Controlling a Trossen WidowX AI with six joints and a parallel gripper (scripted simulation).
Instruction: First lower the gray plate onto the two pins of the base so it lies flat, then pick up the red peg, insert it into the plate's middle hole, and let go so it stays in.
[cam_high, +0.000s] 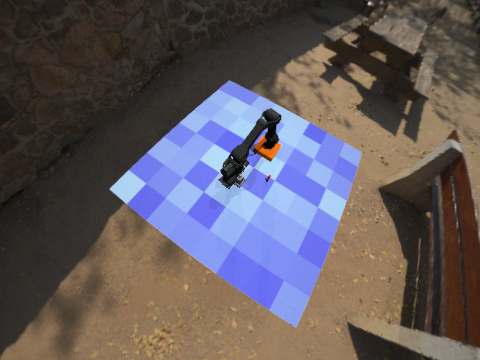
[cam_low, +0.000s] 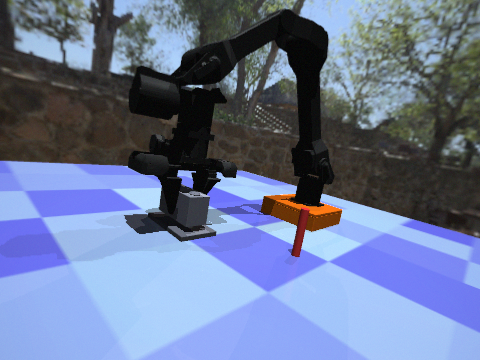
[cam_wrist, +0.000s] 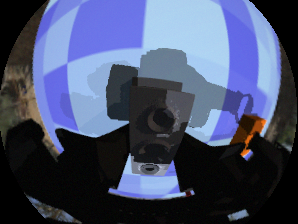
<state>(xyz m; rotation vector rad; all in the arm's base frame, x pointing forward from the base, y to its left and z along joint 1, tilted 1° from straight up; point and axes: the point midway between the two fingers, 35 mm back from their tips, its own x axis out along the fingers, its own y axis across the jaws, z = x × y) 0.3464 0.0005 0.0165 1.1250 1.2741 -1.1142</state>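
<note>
The dark base lies 20 mm below my gripper tip. From my gripper tip the other things lie so: gray plate (30 mm above); red peg (160 mm to the left, 140 mm behind, 20 mm above).
</note>
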